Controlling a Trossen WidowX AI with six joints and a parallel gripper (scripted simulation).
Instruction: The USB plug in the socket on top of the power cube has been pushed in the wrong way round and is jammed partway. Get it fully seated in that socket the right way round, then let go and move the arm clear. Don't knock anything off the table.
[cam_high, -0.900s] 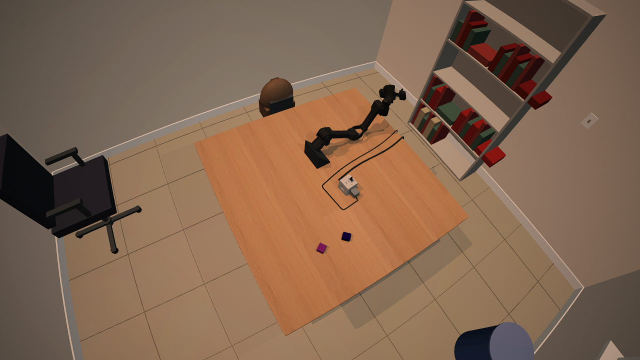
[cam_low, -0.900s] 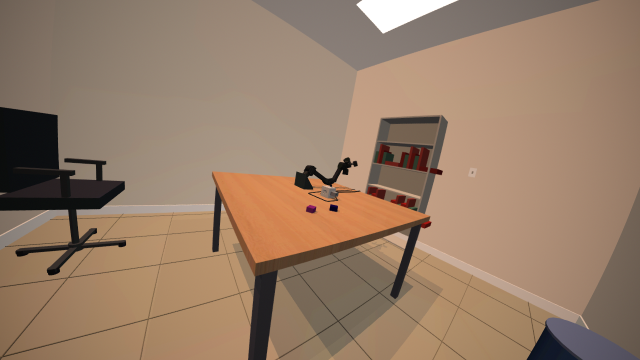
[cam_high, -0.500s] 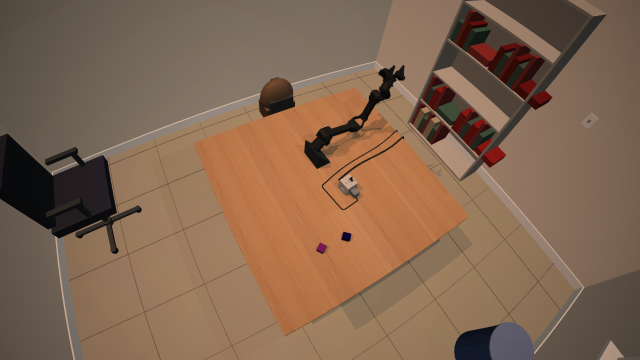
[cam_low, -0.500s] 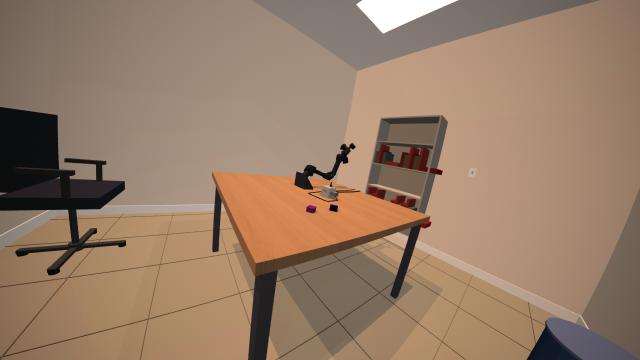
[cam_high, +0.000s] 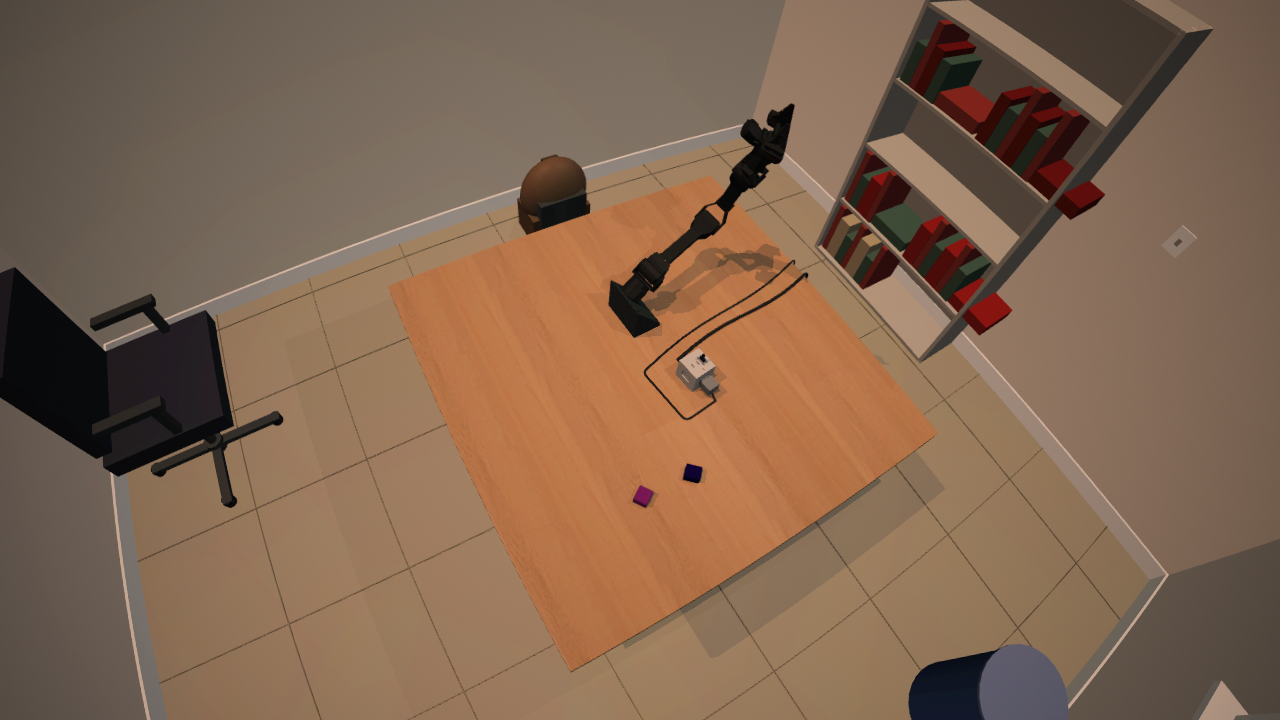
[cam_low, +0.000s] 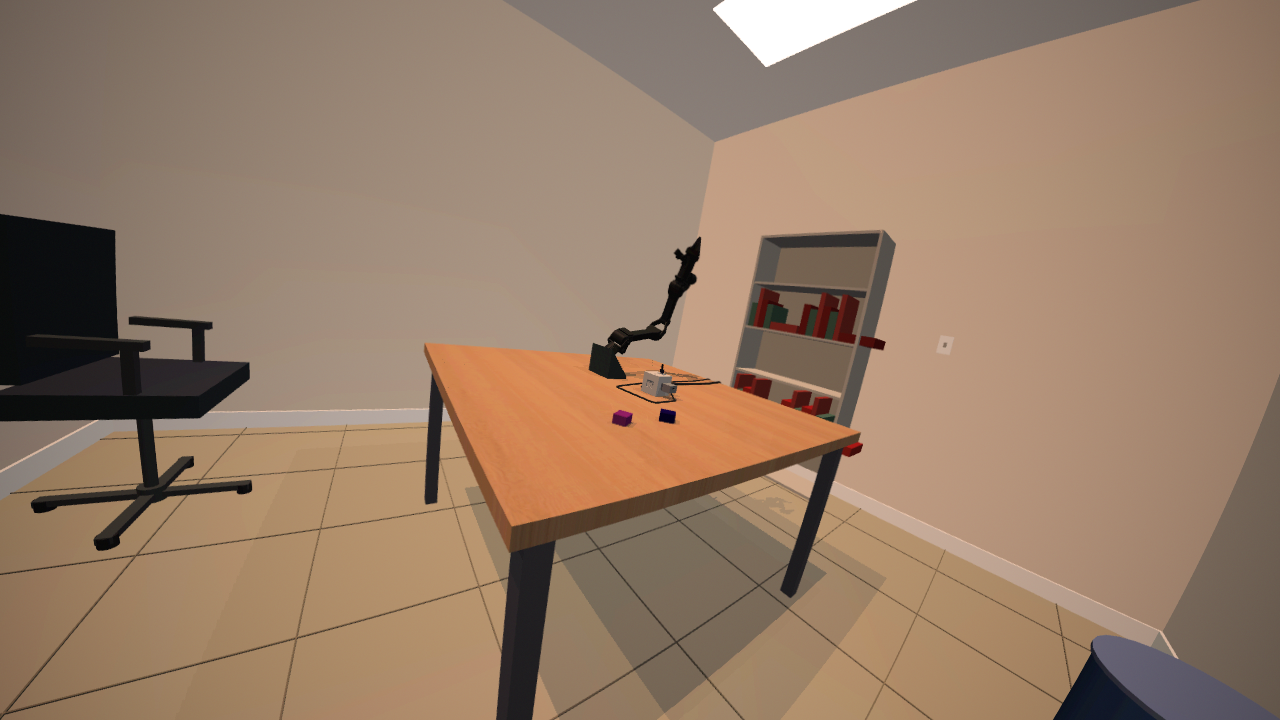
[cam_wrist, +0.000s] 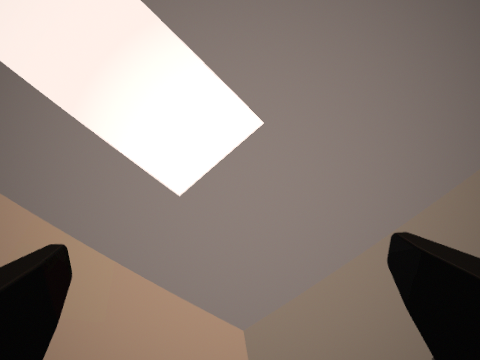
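Right now the black USB plug is 59 cm below my gripper tip, 29 cm to the right of it and 26 cm ahead of it. Round my gripper tip: framed USB socket: 62 cm below, 28 cm to the right, 26 cm ahead; then dark blue cube: 67 cm below, 54 cm ahead, 45 cm to the right; then magenta cube: 67 cm below, 61 cm to the right, 55 cm ahead.
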